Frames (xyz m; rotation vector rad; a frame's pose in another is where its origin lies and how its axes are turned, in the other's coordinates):
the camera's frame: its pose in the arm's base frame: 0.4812 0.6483 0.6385 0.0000 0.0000 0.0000
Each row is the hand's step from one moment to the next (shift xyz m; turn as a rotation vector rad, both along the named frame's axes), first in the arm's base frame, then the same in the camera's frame.
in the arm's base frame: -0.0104 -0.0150 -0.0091 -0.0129 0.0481 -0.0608
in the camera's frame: -0.0104 -0.0150 -0.0091 -0.0129 0.0481 -0.0608
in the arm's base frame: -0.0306 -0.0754 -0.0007 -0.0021 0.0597 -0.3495
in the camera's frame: -0.0306 -0.0754 -0.0007 -0.0021 0.0597 -0.3495
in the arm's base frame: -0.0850 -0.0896 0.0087 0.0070 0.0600 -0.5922
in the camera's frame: -0.0850 -0.0896 0.0087 0.0070 0.0600 -0.5922
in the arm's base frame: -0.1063 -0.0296 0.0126 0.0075 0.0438 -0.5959
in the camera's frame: -0.1063 -0.0296 0.0126 0.0075 0.0438 -0.5959
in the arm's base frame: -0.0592 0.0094 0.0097 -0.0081 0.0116 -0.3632
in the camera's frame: -0.0592 0.0094 0.0097 -0.0081 0.0116 -0.3632
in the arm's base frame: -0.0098 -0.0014 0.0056 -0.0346 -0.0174 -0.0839
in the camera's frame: -0.0098 -0.0014 0.0056 -0.0346 -0.0174 -0.0839
